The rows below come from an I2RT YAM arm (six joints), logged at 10 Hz.
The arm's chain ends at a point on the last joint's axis. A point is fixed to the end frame.
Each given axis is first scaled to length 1.
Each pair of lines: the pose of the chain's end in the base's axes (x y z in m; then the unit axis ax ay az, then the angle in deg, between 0 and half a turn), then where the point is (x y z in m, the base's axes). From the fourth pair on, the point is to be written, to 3 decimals.
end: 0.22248 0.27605 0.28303 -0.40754 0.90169 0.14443 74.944
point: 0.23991 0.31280 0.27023
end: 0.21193 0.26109 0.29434 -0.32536 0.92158 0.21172 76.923
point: 0.22809 0.29926 0.28435
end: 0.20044 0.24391 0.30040 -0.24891 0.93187 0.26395 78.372
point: 0.21613 0.28295 0.29346
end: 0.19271 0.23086 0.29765 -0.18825 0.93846 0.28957 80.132
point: 0.209 0.270 0.293
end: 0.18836 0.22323 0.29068 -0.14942 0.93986 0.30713 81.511
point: 0.204 0.263 0.287
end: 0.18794 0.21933 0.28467 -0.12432 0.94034 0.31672 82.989
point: 0.204 0.259 0.282
